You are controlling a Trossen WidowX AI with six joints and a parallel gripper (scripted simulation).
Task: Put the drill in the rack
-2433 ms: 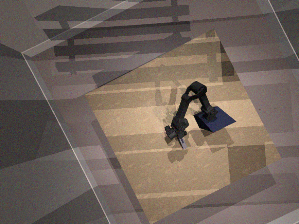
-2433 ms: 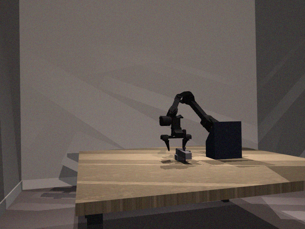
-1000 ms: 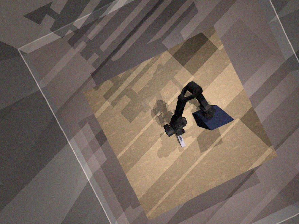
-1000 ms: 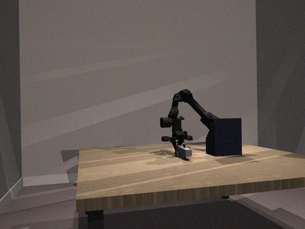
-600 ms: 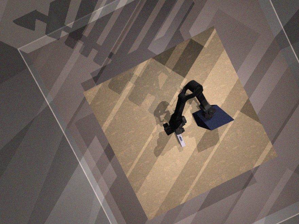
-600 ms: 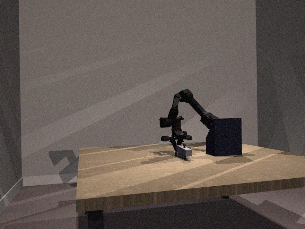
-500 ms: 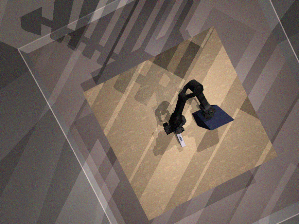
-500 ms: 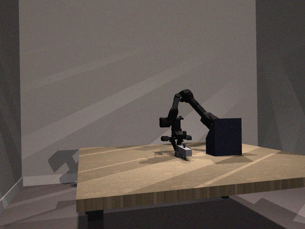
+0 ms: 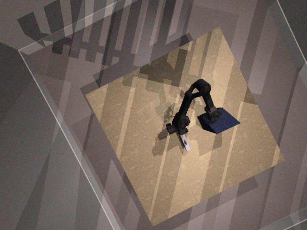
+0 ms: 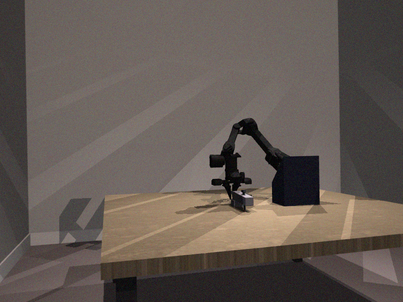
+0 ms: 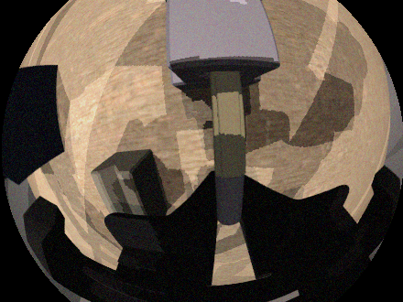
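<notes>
The drill is 5 cm to the left of my gripper tip and 3 cm above it. Also, from my gripper tip: thin dark stub 18 cm to the left, 3 cm above, 1 cm ahead; then small grey rack 8 cm behind, 1 cm to the right; then light grey block 15 cm to the left, 2 cm above, 1 cm ahead.
</notes>
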